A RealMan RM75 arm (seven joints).
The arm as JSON. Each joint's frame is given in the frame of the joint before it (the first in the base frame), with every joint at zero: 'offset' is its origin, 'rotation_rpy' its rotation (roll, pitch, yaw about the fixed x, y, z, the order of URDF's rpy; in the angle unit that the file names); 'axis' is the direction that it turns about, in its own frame. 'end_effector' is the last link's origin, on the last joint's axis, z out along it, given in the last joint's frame.
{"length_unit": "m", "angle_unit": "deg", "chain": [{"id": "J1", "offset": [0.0, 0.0, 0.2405], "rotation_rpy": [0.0, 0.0, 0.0], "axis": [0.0, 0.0, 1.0]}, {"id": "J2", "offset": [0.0, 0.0, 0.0], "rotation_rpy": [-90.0, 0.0, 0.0], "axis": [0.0, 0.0, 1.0]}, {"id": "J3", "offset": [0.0, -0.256, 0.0], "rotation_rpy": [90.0, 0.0, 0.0], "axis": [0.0, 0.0, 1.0]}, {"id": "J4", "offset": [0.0, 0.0, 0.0], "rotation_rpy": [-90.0, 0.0, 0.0], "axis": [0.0, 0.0, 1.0]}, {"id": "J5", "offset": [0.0, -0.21, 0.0], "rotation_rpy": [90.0, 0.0, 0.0], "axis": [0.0, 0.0, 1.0]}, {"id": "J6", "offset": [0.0, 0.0, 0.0], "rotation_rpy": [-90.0, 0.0, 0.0], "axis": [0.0, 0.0, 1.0]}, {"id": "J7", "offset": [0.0, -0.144, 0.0], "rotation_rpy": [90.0, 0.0, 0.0], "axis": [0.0, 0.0, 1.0]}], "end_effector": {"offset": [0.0, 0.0, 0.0], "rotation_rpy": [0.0, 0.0, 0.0]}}
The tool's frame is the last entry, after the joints.
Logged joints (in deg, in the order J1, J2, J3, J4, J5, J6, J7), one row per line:
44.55, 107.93, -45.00, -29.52, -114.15, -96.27, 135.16
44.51, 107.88, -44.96, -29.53, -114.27, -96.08, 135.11
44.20, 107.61, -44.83, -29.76, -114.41, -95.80, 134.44
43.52, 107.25, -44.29, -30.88, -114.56, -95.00, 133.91
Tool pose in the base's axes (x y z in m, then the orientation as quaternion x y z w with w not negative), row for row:
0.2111, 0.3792, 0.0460, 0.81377, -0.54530, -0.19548, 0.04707
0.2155, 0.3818, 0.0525, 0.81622, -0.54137, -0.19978, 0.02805
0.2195, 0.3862, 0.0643, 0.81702, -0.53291, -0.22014, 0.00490
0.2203, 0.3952, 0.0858, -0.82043, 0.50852, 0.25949, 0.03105
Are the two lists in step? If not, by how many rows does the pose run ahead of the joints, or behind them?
The pose runs 2 rows ahead of the joints: the pose in row i belongs to the joints in row i + 2.
